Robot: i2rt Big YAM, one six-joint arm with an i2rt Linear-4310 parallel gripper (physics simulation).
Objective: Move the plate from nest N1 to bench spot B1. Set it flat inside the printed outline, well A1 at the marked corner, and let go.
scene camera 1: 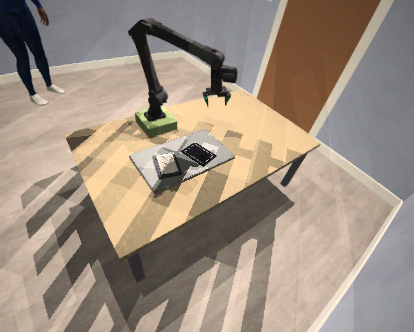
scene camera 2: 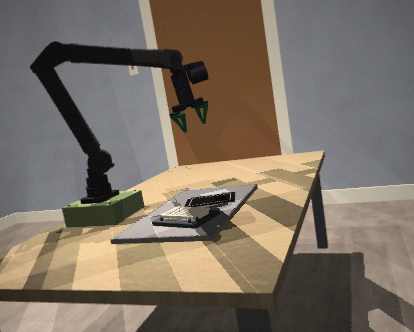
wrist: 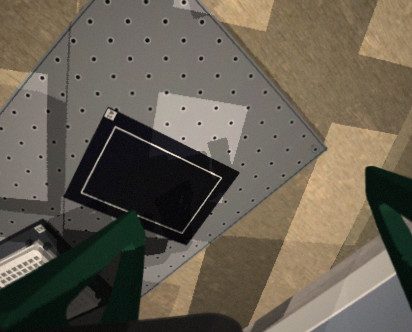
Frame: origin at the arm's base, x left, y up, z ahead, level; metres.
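Seen in the pictures: gripper, fingertip midpoint: [scene camera 1: 216, 106] [scene camera 2: 195, 128] [wrist: 247, 202]; arm's base at its link origin: [scene camera 1: 155, 115] [scene camera 2: 100, 198].
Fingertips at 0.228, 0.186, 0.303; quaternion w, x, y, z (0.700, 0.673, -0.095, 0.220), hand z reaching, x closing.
Observation:
Offsets run from my fingertips to a thing's top centre, as dx, dy, dz. "*": to the spot under its first point. Level surfaces: height alone.
The white well plate @[-0.336, -0.215, +0.076] [scene camera 1: 167, 163] [scene camera 2: 184, 214] [wrist: 22, 266] sits in the dark nest N1 @[-0.336, -0.219, +0.076] [scene camera 1: 171, 176] [scene camera 2: 186, 224] [wrist: 42, 229] on the grey board. In the wrist view part of it shows at the lower left, partly hidden by a finger. The bench spot B1 @[* -0.127, -0.239, +0.072] [scene camera 1: 199, 153] [scene camera 2: 212, 199] [wrist: 145, 175] is a black rectangle with a white printed outline and bears no plate. A small white label @[* -0.099, -0.239, -0.021] [wrist: 110, 115] marks its upper-left corner in the wrist view. My gripper [scene camera 1: 217, 102] [scene camera 2: 194, 127] [wrist: 247, 202] is open and empty, high above the table and away from the plate.
The grey perforated board @[-0.213, -0.240, +0.047] [scene camera 1: 142, 159] [scene camera 2: 135, 234] [wrist: 130, 59] lies on the wooden table @[dy -0.254] [scene camera 1: 120, 220] [scene camera 2: 210, 272]. The arm stands on a green base block [scene camera 1: 156, 125] [scene camera 2: 107, 212] beside the board. A person [scene camera 1: 27, 45] stands on the floor behind the table.

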